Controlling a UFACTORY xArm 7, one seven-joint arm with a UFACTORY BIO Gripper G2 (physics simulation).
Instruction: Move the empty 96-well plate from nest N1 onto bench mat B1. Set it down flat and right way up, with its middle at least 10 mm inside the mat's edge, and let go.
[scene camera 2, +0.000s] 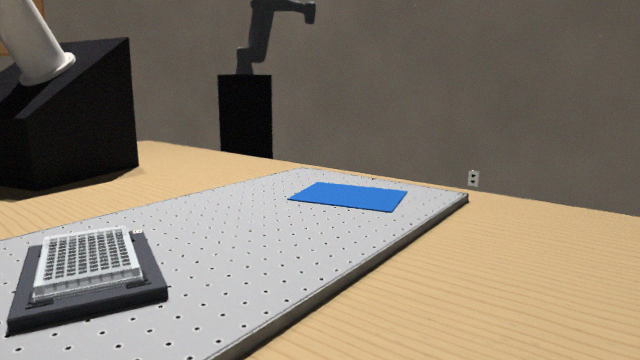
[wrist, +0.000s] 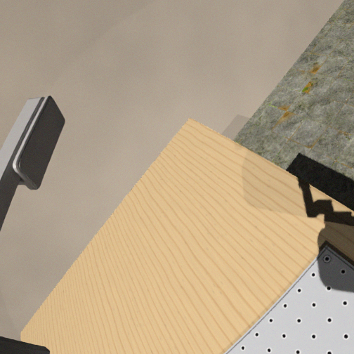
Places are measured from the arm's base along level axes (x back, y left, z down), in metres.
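Pixels of known places: arm's base, origin of the base link: (scene camera 2: 48, 70).
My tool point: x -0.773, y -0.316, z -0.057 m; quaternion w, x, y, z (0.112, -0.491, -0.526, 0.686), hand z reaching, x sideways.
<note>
For each thing: its top centre in the pictures, then the offset to it from my tool point. "spot": a spot on its surface instead. Level surfaces: height alone.
- clear 96-well plate, middle of its top: (scene camera 2: 87, 250) dx +0.142, dy +0.133, dz +0.248 m
- dark grey nest N1, surface spot: (scene camera 2: 156, 280) spot: dx +0.062, dy +0.160, dz +0.263 m
- blue bench mat B1, its level: dz +0.272 m
- grey perforated board, its level: dz +0.274 m
- wooden table, its level: dz +0.287 m
The clear 96-well plate (scene camera 2: 90, 255) sits flat and right way up in the dark grey nest N1 (scene camera 2: 156, 280) at the front left of scene camera 2. The blue bench mat B1 (scene camera 2: 350, 197) lies flat on the perforated board farther back, with bare board between it and the nest. My gripper (wrist: 37, 245) is open with nothing between its fingers; its finger parts show at the left and bottom-left edges of the wrist view. The gripper does not show in scene camera 2, and the plate, nest and mat do not show in the wrist view.
The grey perforated board (scene camera 2: 240, 255) (wrist: 321, 320) lies on the wooden table (scene camera 2: 475, 285) (wrist: 165, 240). A black block (scene camera 2: 82, 130) carries the white arm base (scene camera 2: 37, 45) at the left. A dark arm-shaped silhouette (scene camera 2: 260, 32) stands above a black column (scene camera 2: 246, 115) behind the table.
</note>
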